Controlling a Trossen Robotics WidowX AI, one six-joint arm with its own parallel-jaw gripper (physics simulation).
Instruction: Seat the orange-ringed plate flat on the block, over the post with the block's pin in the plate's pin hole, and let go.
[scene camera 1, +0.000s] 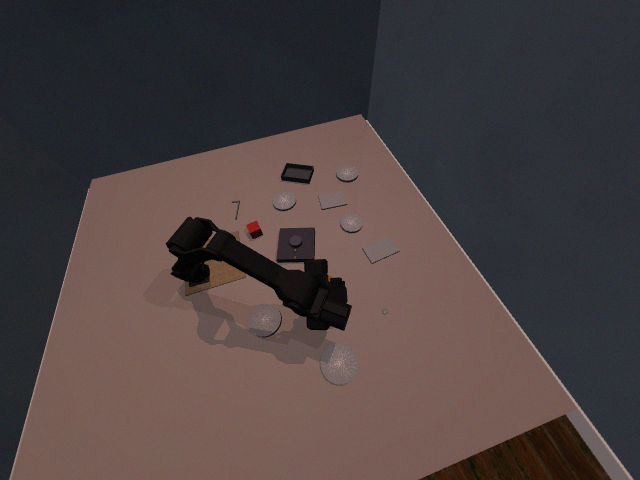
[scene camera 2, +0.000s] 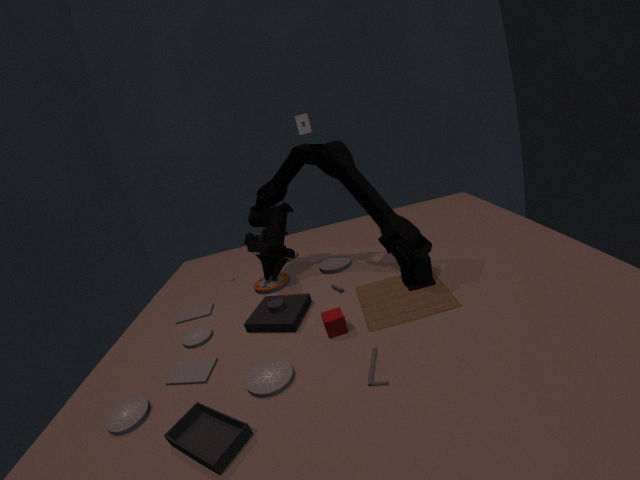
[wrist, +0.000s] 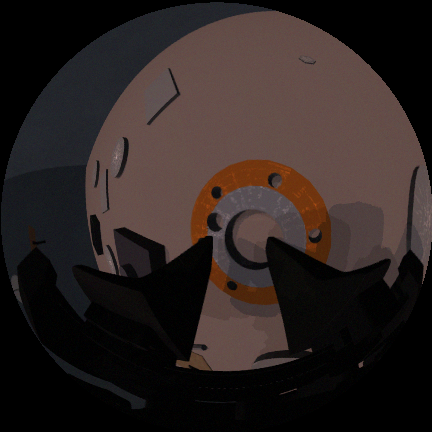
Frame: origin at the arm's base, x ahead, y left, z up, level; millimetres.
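Seen in the pictures: gripper, fingertip midpoint: (scene camera 2: 270, 280) (wrist: 239, 242); arm's base at its link origin: (scene camera 1: 199, 275) (scene camera 2: 418, 281).
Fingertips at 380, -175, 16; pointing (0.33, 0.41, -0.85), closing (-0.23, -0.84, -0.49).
Offsets run from my fingertips to a thing's top centre, as dx, dy, dz. "*": to the spot under its first point.
The orange-ringed plate @[-1, -6, -5] (scene camera 1: 329, 278) (scene camera 2: 283, 279) (wrist: 255, 172) lies flat on the table beside the dark block, mostly hidden under the arm in scene camera 1. It has a large centre hole and several small holes. My gripper (scene camera 2: 269, 279) (wrist: 239, 242) points down at the plate, its fingers partly open with nothing between them. In the wrist view one fingertip overlaps the grey inner ring and the other the edge of the centre hole; contact cannot be told. The block @[-43, +183, +22] (scene camera 1: 285, 253) (scene camera 2: 279, 321) (wrist: 131, 245) bears a round post @[* -43, +183, +21] (scene camera 1: 295, 240) (scene camera 2: 276, 304) and small orange marks.
A red cube @[-172, +285, +22] (scene camera 1: 254, 229) (scene camera 2: 334, 322) and a wooden mat (scene camera 1: 224, 271) (scene camera 2: 413, 310) are on the arm-base side of the block. Pale discs @[-191, -35, -6] (scene camera 1: 265, 320) @[-21, -204, -9] (scene camera 1: 339, 364) lie near the arm. A black tray @[+44, +522, +7] (scene camera 1: 296, 180), a hex key @[-238, +420, -12] (scene camera 1: 237, 209) and flat tiles @[+225, +79, -13] (scene camera 1: 381, 250) lie farther off.
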